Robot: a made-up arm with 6 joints. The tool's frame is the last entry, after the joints.
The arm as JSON. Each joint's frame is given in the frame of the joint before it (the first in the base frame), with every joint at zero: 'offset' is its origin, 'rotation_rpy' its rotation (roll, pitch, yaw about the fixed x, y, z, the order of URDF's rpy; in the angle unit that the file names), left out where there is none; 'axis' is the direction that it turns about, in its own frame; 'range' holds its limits. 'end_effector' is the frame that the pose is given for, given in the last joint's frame.
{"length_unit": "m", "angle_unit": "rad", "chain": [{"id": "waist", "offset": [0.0, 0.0, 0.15], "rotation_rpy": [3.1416, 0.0, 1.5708], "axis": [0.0, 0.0, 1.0], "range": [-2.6, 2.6]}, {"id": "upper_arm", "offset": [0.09, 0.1, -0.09], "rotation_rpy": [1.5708, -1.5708, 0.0], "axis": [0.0, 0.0, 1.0], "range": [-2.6, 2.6]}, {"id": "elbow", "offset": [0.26, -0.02, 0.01], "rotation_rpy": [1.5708, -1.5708, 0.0], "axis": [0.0, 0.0, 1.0], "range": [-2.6, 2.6]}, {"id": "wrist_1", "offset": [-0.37, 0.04, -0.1], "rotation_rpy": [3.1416, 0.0, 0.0], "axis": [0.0, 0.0, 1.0], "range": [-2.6, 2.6]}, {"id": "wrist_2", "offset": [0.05, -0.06, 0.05], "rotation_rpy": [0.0, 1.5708, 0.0], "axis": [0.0, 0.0, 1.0], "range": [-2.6, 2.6]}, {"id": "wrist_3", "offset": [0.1, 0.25, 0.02], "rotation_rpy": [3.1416, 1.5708, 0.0], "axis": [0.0, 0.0, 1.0], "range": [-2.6, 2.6]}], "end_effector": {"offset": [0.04, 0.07, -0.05], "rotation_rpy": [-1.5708, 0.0, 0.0]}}
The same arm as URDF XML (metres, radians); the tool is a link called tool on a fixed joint. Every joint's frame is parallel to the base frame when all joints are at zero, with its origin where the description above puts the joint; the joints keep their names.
<robot name="arm">
  <joint name="tool_joint" type="fixed">
    <parent link="link6"/>
    <child link="tool"/>
    <origin xyz="0.04 0.05 0.07" rpy="0 0 0"/>
  </joint>
  <joint name="wrist_3" type="revolute">
    <parent link="link5"/>
    <child link="link6"/>
    <origin xyz="-0.02 0.1 -0.25" rpy="0 0 0"/>
    <axis xyz="0 -1 0"/>
    <limit lower="-2.6" upper="2.6"/>
  </joint>
  <joint name="wrist_2" type="revolute">
    <parent link="link4"/>
    <child link="link5"/>
    <origin xyz="-0.05 -0.05 0.06" rpy="0 0 0"/>
    <axis xyz="-1 0 0"/>
    <limit lower="-2.6" upper="2.6"/>
  </joint>
  <joint name="wrist_1" type="revolute">
    <parent link="link3"/>
    <child link="link4"/>
    <origin xyz="0.37 -0.1 0.04" rpy="0 0 0"/>
    <axis xyz="0 -1 0"/>
    <limit lower="-2.6" upper="2.6"/>
  </joint>
  <joint name="elbow" type="revolute">
    <parent link="link2"/>
    <child link="link3"/>
    <origin xyz="-0.01 0.02 -0.26" rpy="0 0 0"/>
    <axis xyz="0 1 0"/>
    <limit lower="-2.6" upper="2.6"/>
  </joint>
  <joint name="upper_arm" type="revolute">
    <parent link="link1"/>
    <child link="link2"/>
    <origin xyz="0.1 0.09 0.09" rpy="0 0 0"/>
    <axis xyz="-1 0 0"/>
    <limit lower="-2.6" upper="2.6"/>
  </joint>
  <joint name="waist" type="revolute">
    <parent link="base"/>
    <child link="link1"/>
    <origin xyz="0 0 0.15" rpy="0 0 0"/>
    <axis xyz="0 0 -1"/>
    <limit lower="-2.6" upper="2.6"/>
  </joint>
  <link name="base"/>
  <link name="link1"/>
  <link name="link2"/>
  <link name="link3"/>
  <link name="link4"/>
  <link name="link5"/>
  <link name="link6"/>
  <link name="tool"/>
</robot>

